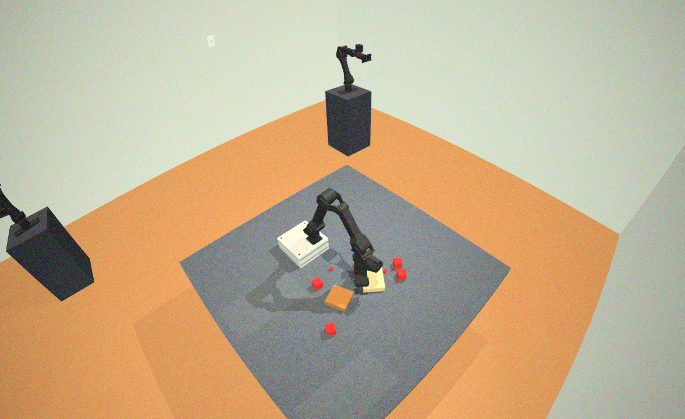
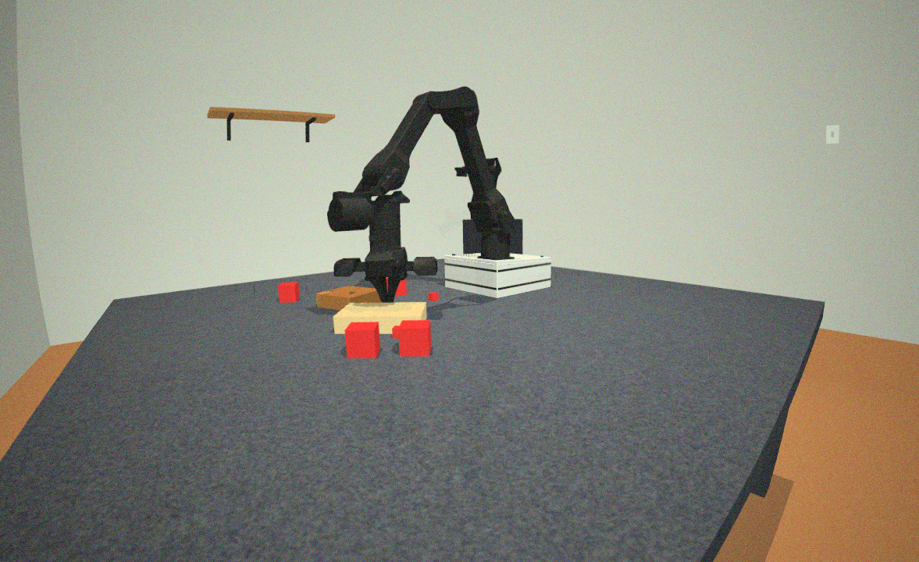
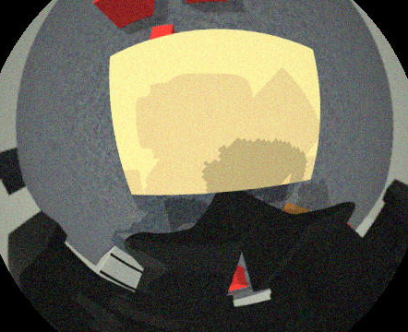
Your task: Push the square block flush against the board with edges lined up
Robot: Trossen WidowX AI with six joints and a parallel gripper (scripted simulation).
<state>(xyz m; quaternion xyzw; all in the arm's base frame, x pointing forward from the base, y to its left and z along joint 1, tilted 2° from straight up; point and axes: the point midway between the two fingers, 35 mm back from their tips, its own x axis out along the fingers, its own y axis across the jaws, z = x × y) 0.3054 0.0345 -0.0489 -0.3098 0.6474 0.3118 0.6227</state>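
Right now the cream board is 4 cm ahead of my gripper tip, 5 cm to the left of it and 1 cm above it. The rest, counted from my gripper tip: square block 2 cm ahead, 15 cm to the right, 1 cm above.
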